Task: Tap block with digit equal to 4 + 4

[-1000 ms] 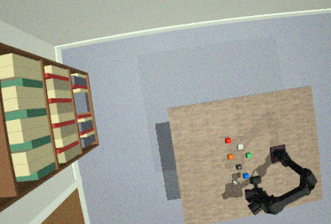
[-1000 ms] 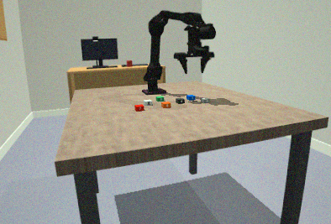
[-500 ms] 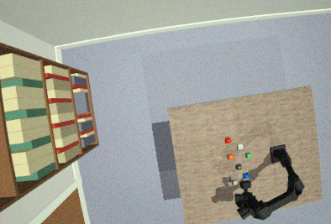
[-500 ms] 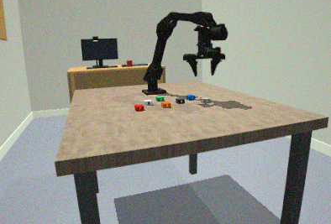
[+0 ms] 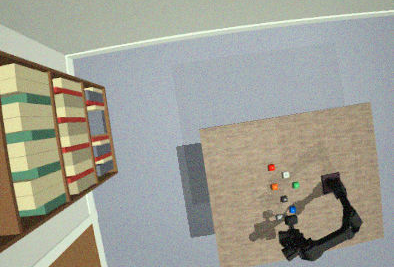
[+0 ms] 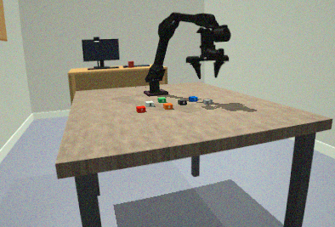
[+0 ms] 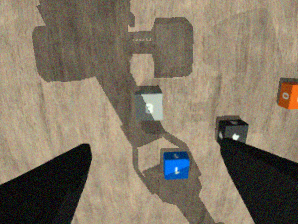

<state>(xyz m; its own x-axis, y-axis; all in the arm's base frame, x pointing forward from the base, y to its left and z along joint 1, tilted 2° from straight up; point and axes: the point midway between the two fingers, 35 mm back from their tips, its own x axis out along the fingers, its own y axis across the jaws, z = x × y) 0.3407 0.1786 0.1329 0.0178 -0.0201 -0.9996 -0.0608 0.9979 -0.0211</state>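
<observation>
Now: gripper tip 110 mm above the grey block. From my gripper tip the other things lie so: black block 40 mm behind, 110 mm to the right, 110 mm below; then blue block 90 mm behind, 40 mm to the right, 110 mm below; then orange block 20 mm ahead, 190 mm to the right, 110 mm below.
</observation>
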